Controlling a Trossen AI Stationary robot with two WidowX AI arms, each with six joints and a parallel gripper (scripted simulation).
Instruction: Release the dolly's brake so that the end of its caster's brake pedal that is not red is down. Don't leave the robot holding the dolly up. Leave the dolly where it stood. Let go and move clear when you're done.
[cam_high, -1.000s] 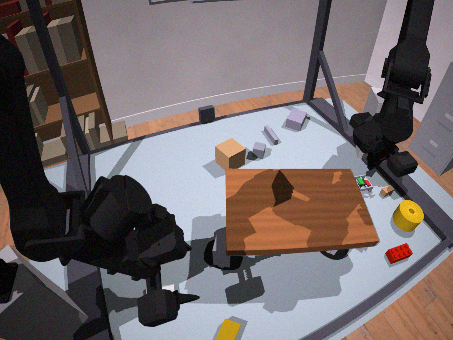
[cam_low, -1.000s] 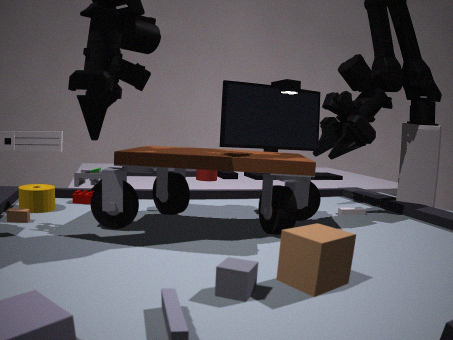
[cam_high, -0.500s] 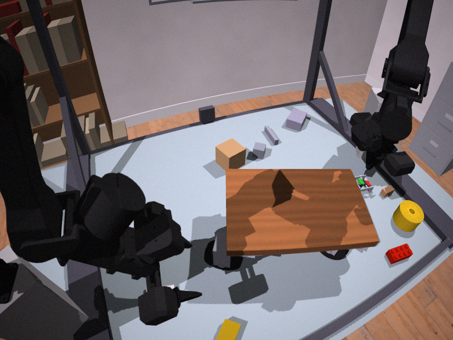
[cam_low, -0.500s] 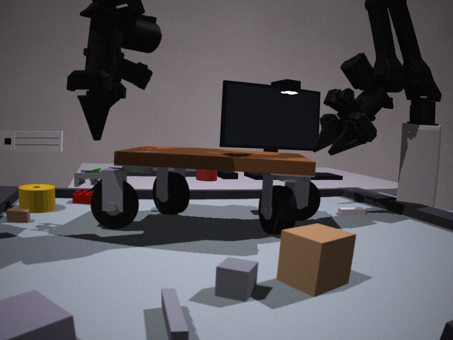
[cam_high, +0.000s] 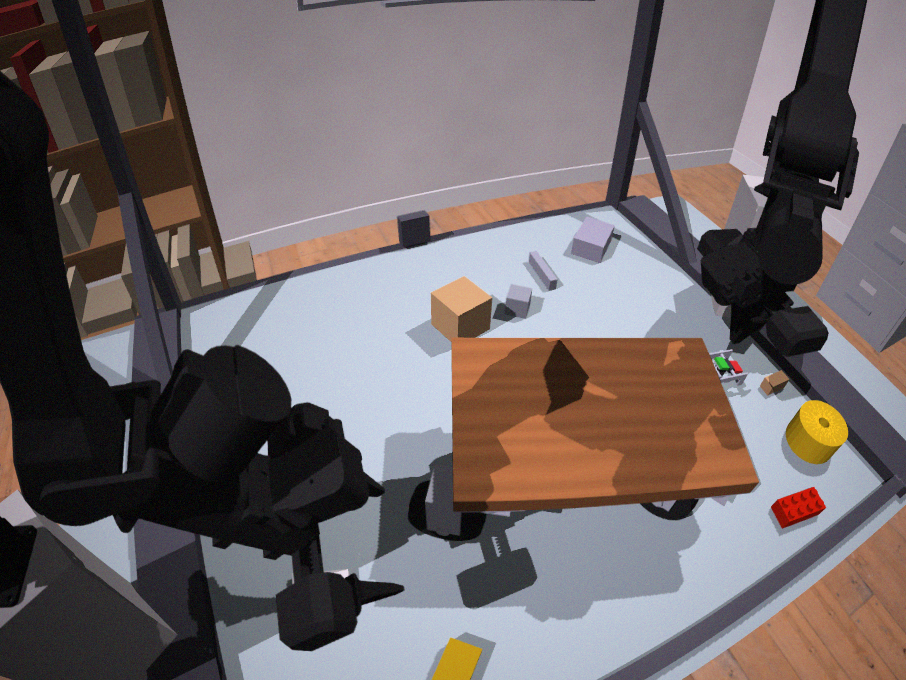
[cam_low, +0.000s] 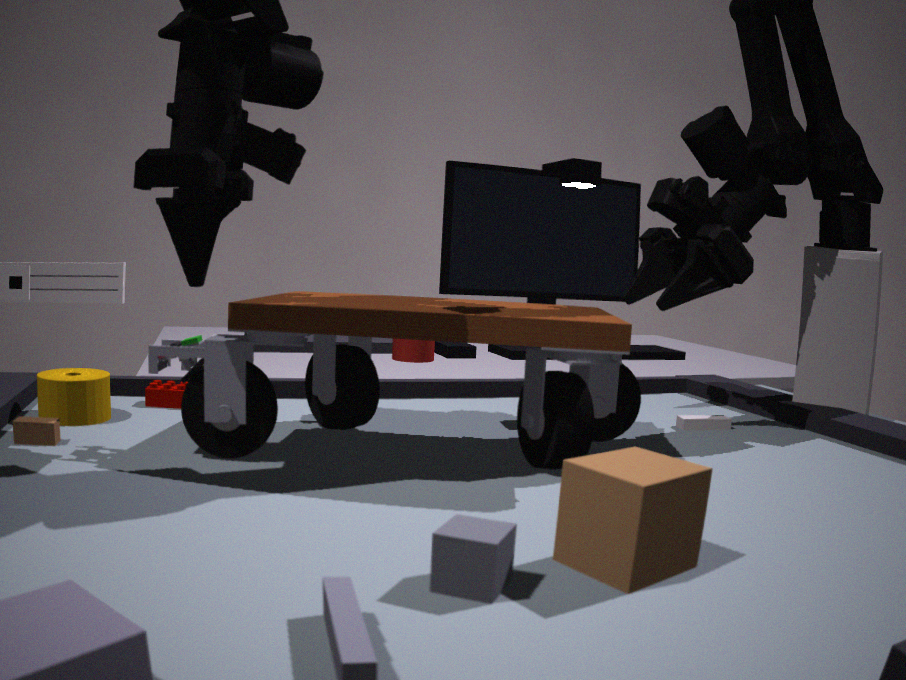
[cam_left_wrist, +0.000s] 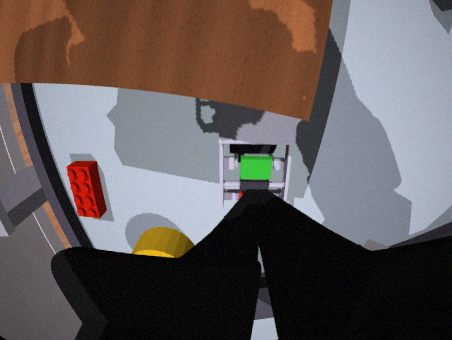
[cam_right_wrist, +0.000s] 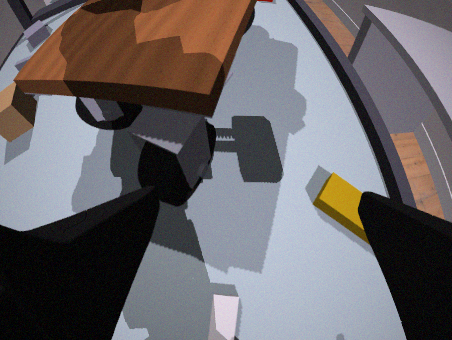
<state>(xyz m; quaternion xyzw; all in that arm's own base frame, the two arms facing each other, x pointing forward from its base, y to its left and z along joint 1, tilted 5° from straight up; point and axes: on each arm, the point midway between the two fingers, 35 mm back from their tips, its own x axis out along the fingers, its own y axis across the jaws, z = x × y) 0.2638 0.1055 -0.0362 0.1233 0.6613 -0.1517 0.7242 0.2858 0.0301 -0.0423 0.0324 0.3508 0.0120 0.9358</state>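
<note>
The brake pedal lies 10 mm to the left of my left hand and 90 mm below it. The rest, counted from my left hand: red brick 190 mm ahead, 10 mm to the right, 150 mm below; yellow cylinder 140 mm ahead, 100 mm to the left, 150 mm below; tan cube 310 mm behind, 180 mm to the right, 140 mm below.
</note>
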